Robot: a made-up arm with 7 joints.
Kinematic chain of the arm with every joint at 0, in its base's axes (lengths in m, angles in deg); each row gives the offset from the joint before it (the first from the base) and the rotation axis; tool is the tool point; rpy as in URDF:
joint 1: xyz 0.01 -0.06 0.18 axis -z
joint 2: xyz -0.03 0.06 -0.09 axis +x
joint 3: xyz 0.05 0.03 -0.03 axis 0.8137 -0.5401 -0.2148
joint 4: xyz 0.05 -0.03 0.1 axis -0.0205 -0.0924 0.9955
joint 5: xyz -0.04 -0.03 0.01 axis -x
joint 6: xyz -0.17 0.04 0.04 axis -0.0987 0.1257 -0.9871
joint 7: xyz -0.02 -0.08 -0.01 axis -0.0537 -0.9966 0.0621
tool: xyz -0.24 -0.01 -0.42 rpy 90 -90 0
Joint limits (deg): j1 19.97..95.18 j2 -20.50..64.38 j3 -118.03..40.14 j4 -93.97..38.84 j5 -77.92..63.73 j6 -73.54..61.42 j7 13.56..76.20
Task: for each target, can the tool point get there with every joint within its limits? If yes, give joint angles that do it. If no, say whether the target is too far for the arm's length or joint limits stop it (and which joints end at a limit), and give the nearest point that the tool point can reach.
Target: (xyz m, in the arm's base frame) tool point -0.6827 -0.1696 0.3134
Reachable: no: joint limits stop it (at a limit: joint 2, joint 4, joint 5, joint 7) | nearest point -0.4897 -0.1391 0.2492 | short by 0.206 m
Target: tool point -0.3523 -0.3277 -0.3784
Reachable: no: joint limits stop it (at a limit: joint 3, joint 4, joint 5, joint 7) | nearest point -0.3072 -0.2944 -0.3270 | short by 0.076 m
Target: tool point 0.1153 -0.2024 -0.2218
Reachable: yes | joints 88.68 9.39 -37.08 -44.74 -5.68 -47.92 63.95
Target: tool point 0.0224 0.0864 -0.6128
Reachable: no: joint limits stop it (at a limit: joint 1, joint 5, joint 6, joint 7) | nearest point 0.0281 0.0776 -0.5586 | short by 0.055 m
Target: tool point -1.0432 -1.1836 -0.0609
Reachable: no: too far | nearest point -0.3684 -0.4706 0.0932 | short by 0.994 m
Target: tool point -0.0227 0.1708 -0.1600
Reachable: yes | joints 78.62 10.32 -34.05 -51.76 -16.10 41.26 60.97
